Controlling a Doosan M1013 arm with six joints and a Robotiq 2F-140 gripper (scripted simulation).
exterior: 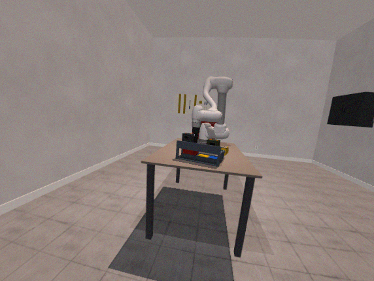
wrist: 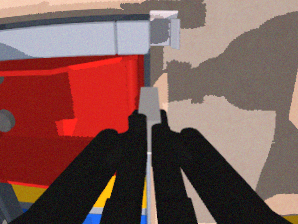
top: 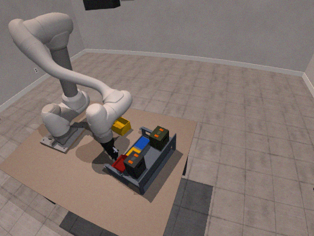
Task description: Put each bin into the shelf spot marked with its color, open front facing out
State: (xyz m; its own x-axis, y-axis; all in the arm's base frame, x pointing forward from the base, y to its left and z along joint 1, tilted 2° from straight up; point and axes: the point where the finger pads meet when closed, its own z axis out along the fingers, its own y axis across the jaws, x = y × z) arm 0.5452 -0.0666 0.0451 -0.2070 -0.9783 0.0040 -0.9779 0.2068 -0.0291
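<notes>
Right now the yellow bin is 290 mm to the left of my hand, 150 mm behind it and 20 mm below it. From my hand the other things lie so: red bin (90 mm ahead, 20 mm to the right, 10 mm below); grey shelf (220 mm ahead, 70 mm to the left, 50 mm above).
</notes>
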